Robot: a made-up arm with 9 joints.
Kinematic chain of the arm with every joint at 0, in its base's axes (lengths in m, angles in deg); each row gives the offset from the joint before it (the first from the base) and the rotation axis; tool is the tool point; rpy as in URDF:
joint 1: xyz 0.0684 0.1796 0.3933 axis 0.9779 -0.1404 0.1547
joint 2: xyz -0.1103 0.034 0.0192 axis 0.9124 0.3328 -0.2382
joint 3: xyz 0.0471 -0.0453 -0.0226 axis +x
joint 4: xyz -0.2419 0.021 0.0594 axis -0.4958 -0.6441 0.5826
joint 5: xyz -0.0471 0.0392 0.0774 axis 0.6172 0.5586 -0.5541
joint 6: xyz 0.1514 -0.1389 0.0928 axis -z
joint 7: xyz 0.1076 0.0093 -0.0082 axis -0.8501 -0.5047 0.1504
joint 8: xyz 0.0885 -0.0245 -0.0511 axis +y
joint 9: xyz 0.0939 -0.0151 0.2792 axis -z
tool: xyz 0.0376 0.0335 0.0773 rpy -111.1 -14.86 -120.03
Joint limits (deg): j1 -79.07..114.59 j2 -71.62..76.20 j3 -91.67..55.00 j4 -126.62..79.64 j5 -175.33..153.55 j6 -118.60..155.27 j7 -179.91..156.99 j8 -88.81..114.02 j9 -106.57..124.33
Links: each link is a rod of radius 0.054 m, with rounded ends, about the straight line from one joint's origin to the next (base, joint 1, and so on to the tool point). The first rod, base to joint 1, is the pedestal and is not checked.
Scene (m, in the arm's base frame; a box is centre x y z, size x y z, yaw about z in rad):
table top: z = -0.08
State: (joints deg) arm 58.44 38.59 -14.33 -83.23 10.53 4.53 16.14 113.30 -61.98
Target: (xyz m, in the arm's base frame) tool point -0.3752 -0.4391 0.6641
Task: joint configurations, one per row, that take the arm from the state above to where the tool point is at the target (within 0.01 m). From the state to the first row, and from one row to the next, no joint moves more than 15 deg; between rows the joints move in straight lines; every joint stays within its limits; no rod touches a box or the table.
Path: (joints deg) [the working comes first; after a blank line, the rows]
Joints at the target: 75.82 76.10 7.48 -120.94 54.65 21.55 9.86 114.02 -59.31
Straight joint move there: clear.

1: 64.23 51.09 -7.06 -95.80 25.24 10.20 14.05 113.54 -61.09
2: 70.03 63.59 0.21 -108.37 39.94 15.88 11.95 113.78 -60.20
3: 75.82 76.10 7.48 -120.94 54.65 21.55 9.86 114.02 -59.31

